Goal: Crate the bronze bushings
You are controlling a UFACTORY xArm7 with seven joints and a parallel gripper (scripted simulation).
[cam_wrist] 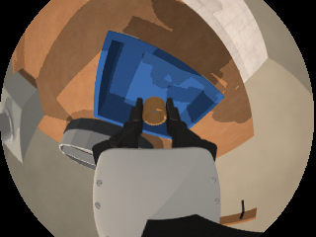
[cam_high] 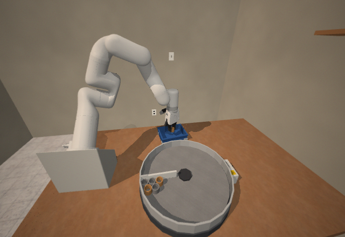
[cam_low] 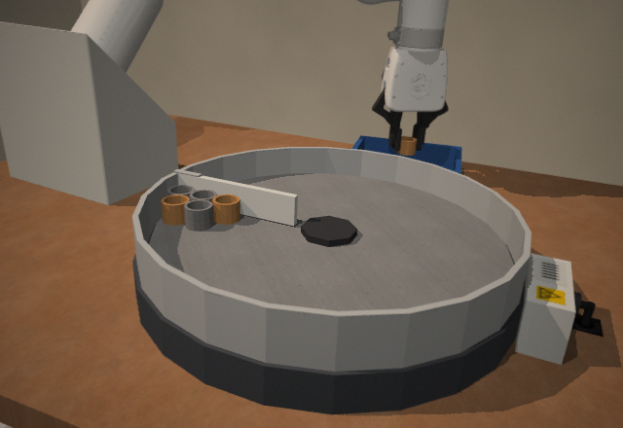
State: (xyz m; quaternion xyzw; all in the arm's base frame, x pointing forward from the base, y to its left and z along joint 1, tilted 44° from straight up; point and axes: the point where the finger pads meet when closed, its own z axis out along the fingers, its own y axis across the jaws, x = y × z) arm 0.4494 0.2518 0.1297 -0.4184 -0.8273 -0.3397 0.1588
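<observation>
My gripper is now 5 cm above the blue crate. Round my hand: turning table 37 cm to the right, 2 cm below, 2 cm ahead.
</observation>
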